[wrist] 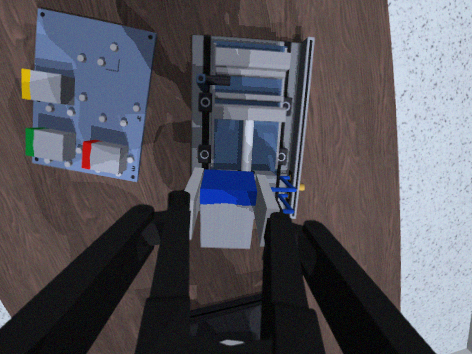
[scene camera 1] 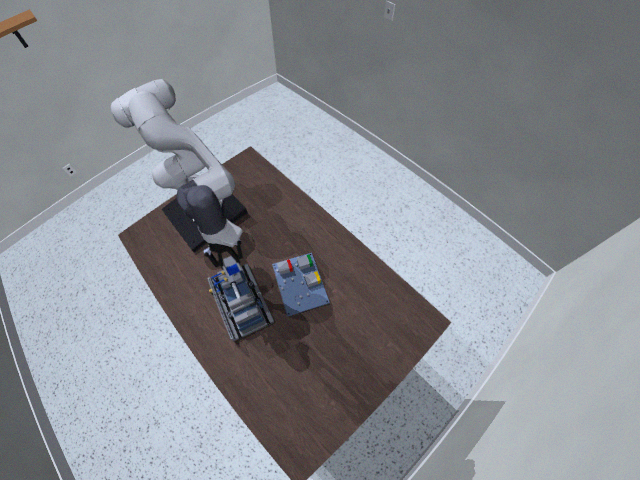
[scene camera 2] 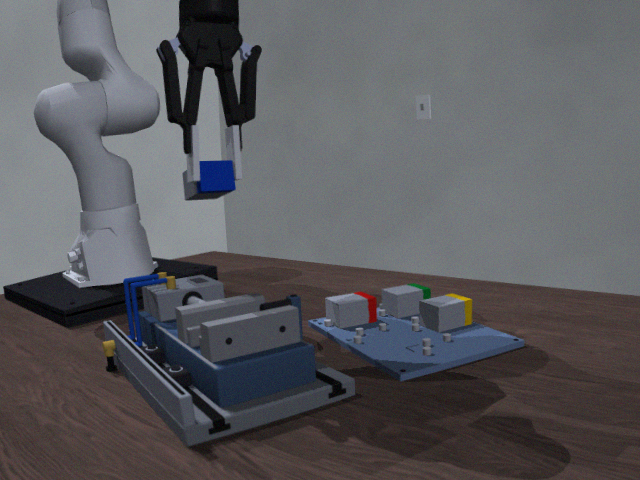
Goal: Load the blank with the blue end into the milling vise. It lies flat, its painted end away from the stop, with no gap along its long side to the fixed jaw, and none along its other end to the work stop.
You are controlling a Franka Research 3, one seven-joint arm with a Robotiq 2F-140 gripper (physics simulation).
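Observation:
The blank with the blue end (scene camera 1: 232, 269) (scene camera 2: 217, 176) (wrist: 227, 220) is held high above the table, near the vise's cylinder end. Its blue end faces scene camera 2 and points along the vise toward the jaws. My gripper (scene camera 2: 214, 164) (wrist: 228, 185) is shut on it, one pad on each side. The milling vise has a fixed jaw (scene camera 2: 250, 334) (wrist: 252, 59) with two dark holes in its face and a moving jaw (scene camera 2: 190, 324) (wrist: 250, 112) on a rod. The jaws stand apart. The work stop (scene camera 2: 295, 321) (wrist: 217, 80), a dark rod on a post, reaches into the gap at one side.
A blue pegged plate (scene camera 1: 295, 303) (scene camera 2: 465, 351) (wrist: 127, 45) lies beside the vise. It carries blanks with red (scene camera 2: 351, 310) (wrist: 105, 156), green (scene camera 2: 403, 300) (wrist: 52, 145) and yellow (scene camera 2: 444, 312) (wrist: 47, 86) ends. Blue pipes (scene camera 2: 129, 310) (wrist: 285, 190) and a rail (scene camera 2: 149, 379) (wrist: 304, 120) line the vise's other side.

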